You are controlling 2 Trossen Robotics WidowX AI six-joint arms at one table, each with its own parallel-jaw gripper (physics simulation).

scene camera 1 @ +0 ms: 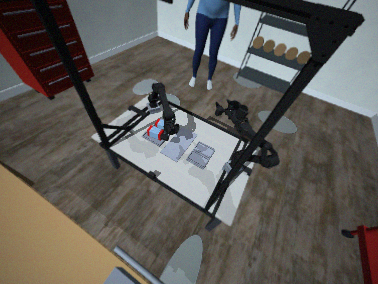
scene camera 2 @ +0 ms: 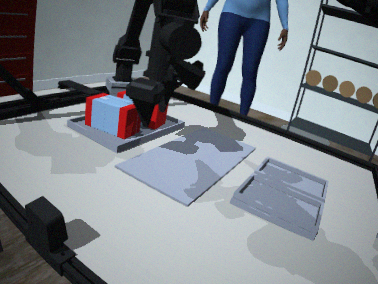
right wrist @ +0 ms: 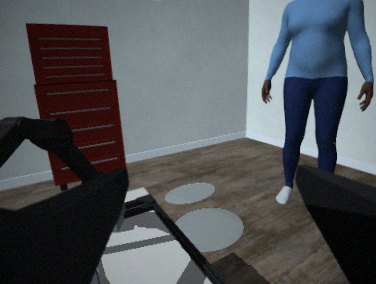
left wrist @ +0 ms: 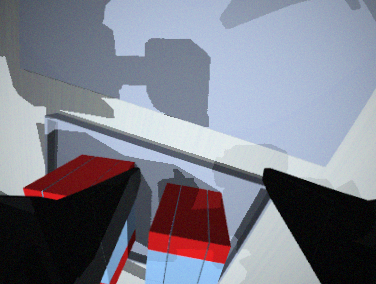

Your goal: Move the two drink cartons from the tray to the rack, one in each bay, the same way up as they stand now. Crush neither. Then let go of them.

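Pixels of known places: left gripper, fingertip midpoint: [scene camera 1: 167, 135] [scene camera 2: 154, 118] [left wrist: 202, 173]; right gripper, fingertip midpoint: [scene camera 1: 221, 100] [right wrist: 211, 174]; left arm's base at its link origin: [scene camera 1: 153, 105] [scene camera 2: 122, 79].
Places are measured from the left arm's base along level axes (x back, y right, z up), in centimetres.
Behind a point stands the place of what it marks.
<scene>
Two light-blue cartons with red ends lie side by side on the grey tray [scene camera 1: 149, 140] {x -35.0, y 16.1, z -4.9 cm} [scene camera 2: 92, 138] {x -36.9, y 14.9, z -5.2 cm} [left wrist: 150, 145] {x -35.8, y -1.3, z -5.0 cm}: the front one [scene camera 1: 154, 132] {x -33.8, y 11.1, z 1.8 cm} [scene camera 2: 106, 115] {x -34.1, y 11.5, z -0.9 cm} [left wrist: 189, 215] {x -36.1, y 5.4, z -0.6 cm} and the rear one [scene camera 2: 159, 117] {x -31.4, y -2.6, z -2.2 cm} [left wrist: 80, 176] {x -30.6, y -3.5, z -0.8 cm}, partly hidden by my left gripper. My left gripper [scene camera 2: 145, 120] {x -40.1, y 2.3, z 0.6 cm} [left wrist: 202, 173] {x -40.1, y 2.3, z 0.6 cm} is open and low at their right ends in scene camera 2. In the left wrist view the front carton shows between its fingers, untouched; one finger overlaps the rear carton. The grey two-bay rack [scene camera 1: 201, 154] {x -64.6, y -16.8, z -3.5 cm} [scene camera 2: 275, 222] {x -70.4, y -8.3, z -5.2 cm} holds no carton. My right gripper [scene camera 1: 218, 108] [right wrist: 211, 174] {x -51.3, y -31.9, z 36.2 cm} is open, away from the cartons.
A flat grey-blue plate [scene camera 1: 175, 151] [scene camera 2: 175, 175] lies between the tray and the rack. A black frame surrounds the white table. A black block [scene camera 2: 47, 225] {x -68.8, y 24.7, z -0.6 cm} sits on the front frame rail. A person, red drawers and a shelf stand beyond the table.
</scene>
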